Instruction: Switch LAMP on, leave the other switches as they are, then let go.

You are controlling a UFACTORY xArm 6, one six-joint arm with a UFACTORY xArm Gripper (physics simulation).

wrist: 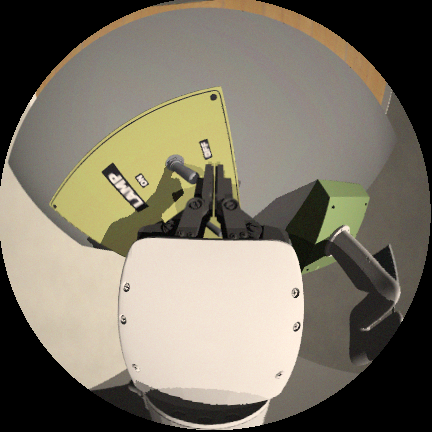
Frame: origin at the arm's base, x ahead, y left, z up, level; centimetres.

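Seen in the pictures: gripper, between the fingertips: [214, 175]; arm's base, origin of its link: [336, 240].
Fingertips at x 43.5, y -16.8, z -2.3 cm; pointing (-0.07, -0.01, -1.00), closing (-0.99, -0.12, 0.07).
Pixels of each thing's top centre, then the offset from my fingertips to it. "spot": a spot on its surface instead. Level surfaces: height alone.
- yellow-green switch panel, height of its surface: dz -2.4 cm
- grey LAMP lever, centre of its top: [180, 184] dx +3.1, dy +0.1, dz +1.2 cm
- OFF mark, a spot on its surface: [205, 149] spot: dx +0.9, dy -0.6, dz -4.3 cm
- grey table top, height of its surface: dz -11.5 cm
The yellow-green switch panel [135, 132] lies at the left and centre of the wrist view. Its LAMP label [125, 187] has an ON mark [142, 180] on the left side of the grey LAMP lever [184, 170] and an OFF mark [205, 149] on the right side. The lever's free end points to the lower right, towards my fingers; its exact tilt is hard to tell. My gripper [214, 175] is shut and empty, on the OFF side of the lever, close beside its tip. Whether they touch is unclear. Part of another lever [214, 229] shows below my fingers; the rest is hidden.
A green box [347, 200] with a bent grey handle [362, 257] stands at the right. The grey table top [300, 100] extends behind the panel and box, with a wooden surface [330, 37] beyond its far edge. My gripper's shadow falls across the panel's lower part.
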